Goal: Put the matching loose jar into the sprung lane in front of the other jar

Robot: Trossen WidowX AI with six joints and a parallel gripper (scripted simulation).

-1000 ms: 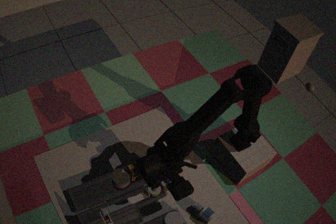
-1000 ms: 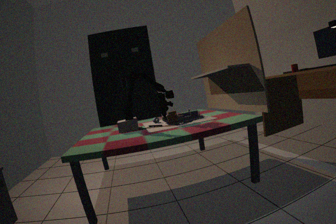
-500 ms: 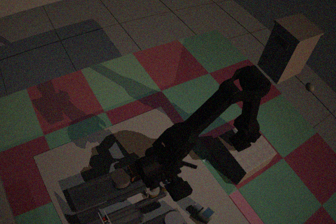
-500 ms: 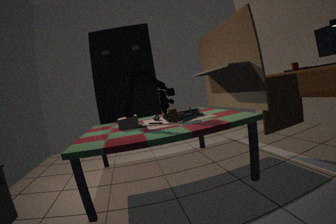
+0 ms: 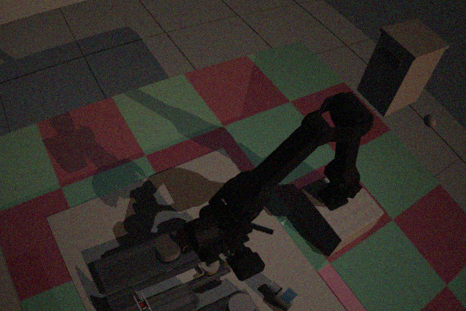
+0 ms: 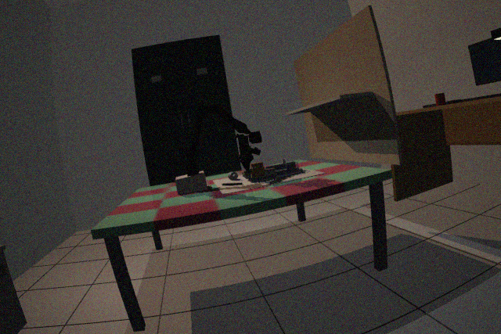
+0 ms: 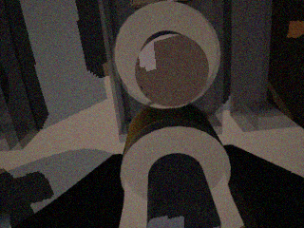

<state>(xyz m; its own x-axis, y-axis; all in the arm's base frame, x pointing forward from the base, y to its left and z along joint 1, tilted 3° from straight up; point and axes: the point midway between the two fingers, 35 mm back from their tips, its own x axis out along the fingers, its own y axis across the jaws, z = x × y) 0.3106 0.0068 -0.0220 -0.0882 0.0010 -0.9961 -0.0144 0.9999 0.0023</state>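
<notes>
The pale mat is 8 cm ahead of my gripper tip, 5 cm below it and 2 cm to the left of it. The rest, counted from my gripper tip: grey lane fixture 18 cm ahead, 3 cm to the left, 3 cm below; black rod 11 cm behind, 7 cm to the right, 4 cm below; red-marked part 23 cm ahead, 4 cm to the left, 2 cm above.
</notes>
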